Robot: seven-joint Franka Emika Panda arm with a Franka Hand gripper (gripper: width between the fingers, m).
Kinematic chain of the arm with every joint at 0, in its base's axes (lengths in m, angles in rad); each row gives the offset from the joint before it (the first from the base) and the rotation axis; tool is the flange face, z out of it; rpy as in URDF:
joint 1: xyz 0 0 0.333 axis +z
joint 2: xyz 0 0 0 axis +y
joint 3: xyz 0 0 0.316 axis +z
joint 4: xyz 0.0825 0 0 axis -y
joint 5: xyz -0.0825 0 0.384 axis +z
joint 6: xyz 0 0 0 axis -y
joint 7: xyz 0.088 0 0 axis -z
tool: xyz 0 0 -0.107 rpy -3.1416 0 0
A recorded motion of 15 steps. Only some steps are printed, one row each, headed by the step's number.
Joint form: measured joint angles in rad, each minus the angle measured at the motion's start. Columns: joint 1, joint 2, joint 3, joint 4, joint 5, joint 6, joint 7.
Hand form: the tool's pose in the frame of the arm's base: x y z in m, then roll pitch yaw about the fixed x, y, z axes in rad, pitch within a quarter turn. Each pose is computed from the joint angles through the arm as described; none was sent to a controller.
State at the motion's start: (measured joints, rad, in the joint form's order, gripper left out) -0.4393 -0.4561 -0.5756 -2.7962 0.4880 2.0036 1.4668
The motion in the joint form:
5: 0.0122 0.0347 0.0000 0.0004 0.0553 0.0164 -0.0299
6: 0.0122 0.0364 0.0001 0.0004 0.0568 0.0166 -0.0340
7: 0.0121 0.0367 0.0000 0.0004 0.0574 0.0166 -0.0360
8: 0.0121 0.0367 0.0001 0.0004 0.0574 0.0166 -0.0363
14: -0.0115 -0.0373 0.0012 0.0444 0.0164 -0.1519 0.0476
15: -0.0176 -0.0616 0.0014 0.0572 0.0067 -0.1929 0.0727
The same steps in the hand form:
5: 0.2156 -0.2415 0.2987 2.6153 0.6154 -2.8751
6: 0.2156 -0.2415 0.2983 2.6160 0.6169 -2.8729
7: 0.2156 -0.2415 0.2982 2.6167 0.6181 -2.8717
8: 0.2156 -0.2415 0.2982 2.6169 0.6182 -2.8713
14: 0.2117 -0.2390 0.3330 2.5205 0.6337 -2.8979
15: 0.2099 -0.2388 0.3442 2.5027 0.6373 -2.9043

